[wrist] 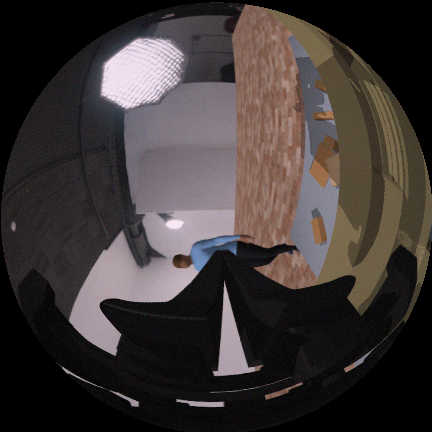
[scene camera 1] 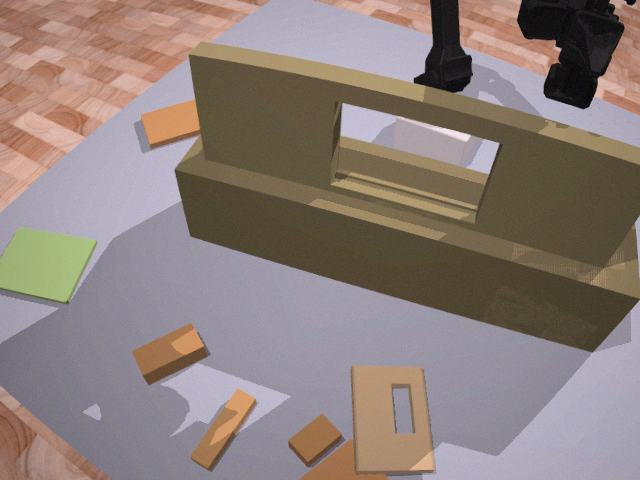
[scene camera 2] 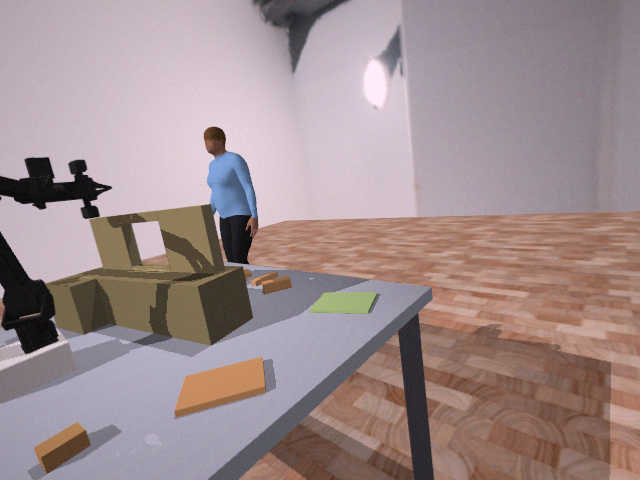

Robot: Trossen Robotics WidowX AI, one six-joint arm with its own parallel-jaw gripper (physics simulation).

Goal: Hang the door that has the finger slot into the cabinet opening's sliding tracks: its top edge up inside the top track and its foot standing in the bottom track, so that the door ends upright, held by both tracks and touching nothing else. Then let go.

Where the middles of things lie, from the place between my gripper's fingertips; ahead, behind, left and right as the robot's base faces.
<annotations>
I see the grooved bottom track (scene camera 1: 354, 185) 29 cm below my hand, 18 cm to the right of it and 1 cm ahead of it. From my hand the other things lie so: tan door with finger slot (scene camera 1: 375, 443) 44 cm below, 25 cm ahead, 7 cm to the right; then green sheet (scene camera 1: 48, 266) 71 cm to the right, 45 cm below, 31 cm ahead.
</annotations>
